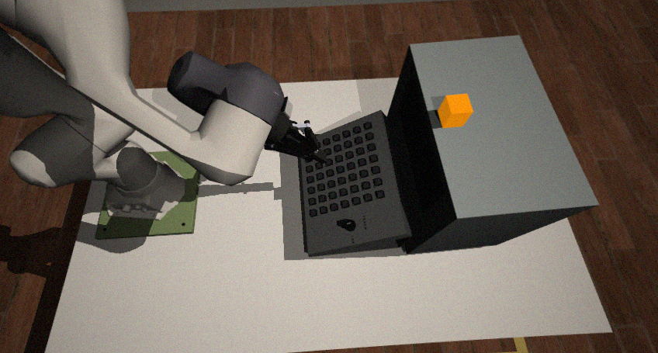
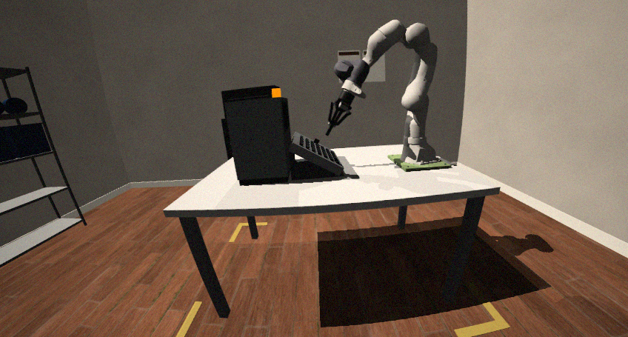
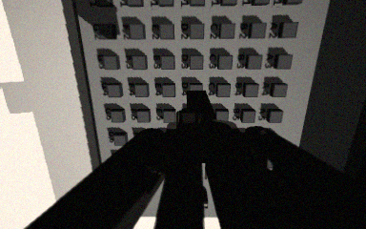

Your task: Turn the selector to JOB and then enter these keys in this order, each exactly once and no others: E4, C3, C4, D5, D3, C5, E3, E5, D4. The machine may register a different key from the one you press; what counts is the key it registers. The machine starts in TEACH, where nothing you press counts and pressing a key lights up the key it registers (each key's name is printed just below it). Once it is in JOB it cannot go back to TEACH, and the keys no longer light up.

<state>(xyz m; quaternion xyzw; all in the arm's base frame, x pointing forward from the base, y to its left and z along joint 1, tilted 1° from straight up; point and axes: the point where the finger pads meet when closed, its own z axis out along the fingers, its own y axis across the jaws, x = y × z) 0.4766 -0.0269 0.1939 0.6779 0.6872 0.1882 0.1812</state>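
Now: hand 90 mm short of the key C5, 40 mm to the left of it and 80 mm above it. The rest, counted from my hand: a5 key: 150 mm ahead, 40 mm to the right, 50 mm below; c6 key: 90 mm ahead, 70 mm to the right, 80 mm below; sloped keypad: 90 mm ahead, 50 mm to the right, 140 mm below.
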